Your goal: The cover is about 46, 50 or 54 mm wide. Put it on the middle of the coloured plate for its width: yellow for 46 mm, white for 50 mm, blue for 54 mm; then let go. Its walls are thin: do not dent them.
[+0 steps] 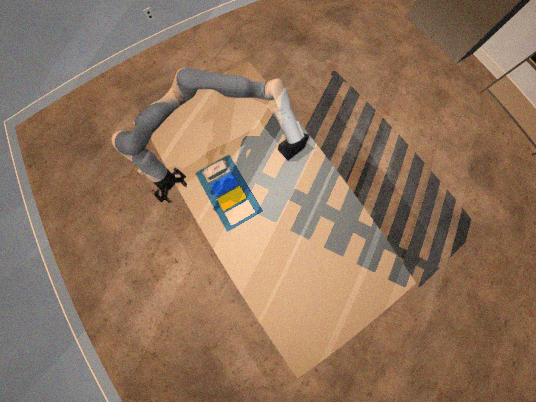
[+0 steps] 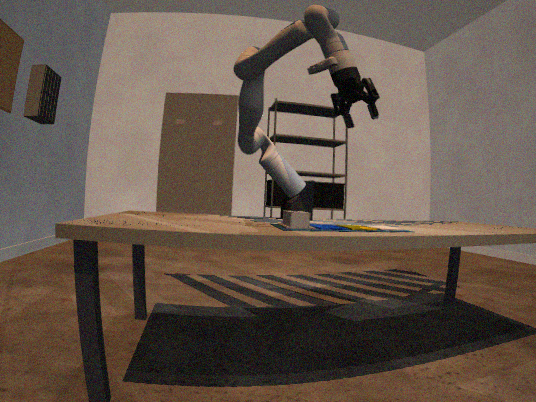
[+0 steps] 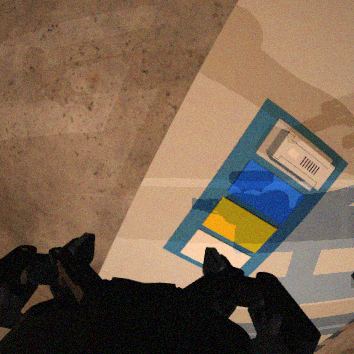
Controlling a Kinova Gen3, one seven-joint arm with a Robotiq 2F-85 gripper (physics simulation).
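Seen in the pictures: gripper, fingertip midpoint: [image 1: 178,193] [image 2: 363,123] [image 3: 148,252]; arm's base, origin of the base link: [image 1: 295,139] [image 2: 297,190].
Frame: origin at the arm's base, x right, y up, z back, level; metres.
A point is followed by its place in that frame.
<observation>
The cover [image 1: 217,170] {x 0.073, y -0.075, z -0.459 m} [image 2: 296,220] {x 0.099, y -0.098, z -0.527 m} [image 3: 300,156] {x 0.093, y -0.076, z -0.481 m}, a pale box with dark slots on top, stands on a pale patch at one end of the teal board [image 1: 229,226] {x -0.235, y -0.119, z -0.547 m} [image 2: 283,228] {x 0.136, y -0.119, z -0.546 m} [image 3: 230,156] {x 0.014, y -0.119, z -0.575 m}. Beside it in a row lie the blue plate [image 1: 223,185] {x -0.009, y -0.115, z -0.469 m} [image 2: 325,227] {x 0.014, y -0.116, z -0.519 m} [image 3: 265,192] {x -0.005, y -0.115, z -0.470 m}, the yellow plate [image 1: 231,198] {x -0.100, y -0.115, z -0.464 m} [image 2: 356,228] {x -0.076, y -0.116, z -0.534 m} [image 3: 240,225] {x -0.096, y -0.115, z -0.464 m} and the white plate [image 1: 240,213] {x -0.201, y -0.116, z -0.459 m} [image 3: 200,246] {x -0.195, y -0.116, z -0.503 m}. My gripper [image 1: 174,191] {x -0.042, y 0.159, z -0.655 m} [image 2: 362,120] {x -0.042, y 0.159, z -0.655 m} [image 3: 148,252] {x -0.042, y 0.159, z -0.655 m} is open and empty. It hangs high above the table's level, off the table's long edge, apart from the cover.
The wooden table [image 1: 280,300] {x -0.716, y -0.122, z -0.497 m} [image 2: 175,235] {x 0.395, y -0.130, z -0.735 m} [image 3: 165,160] {x -0.064, y -0.121, z -0.677 m} carries the board near one long edge. The arm's black base [image 1: 293,147] {x -0.051, y 0.030, z -0.048 m} [image 2: 298,200] {x 0.009, y -0.042, z -0.076 m} stands near the opposite edge. Striped shadows fall across the table and floor. A shelf rack [image 2: 346,165] stands behind the table.
</observation>
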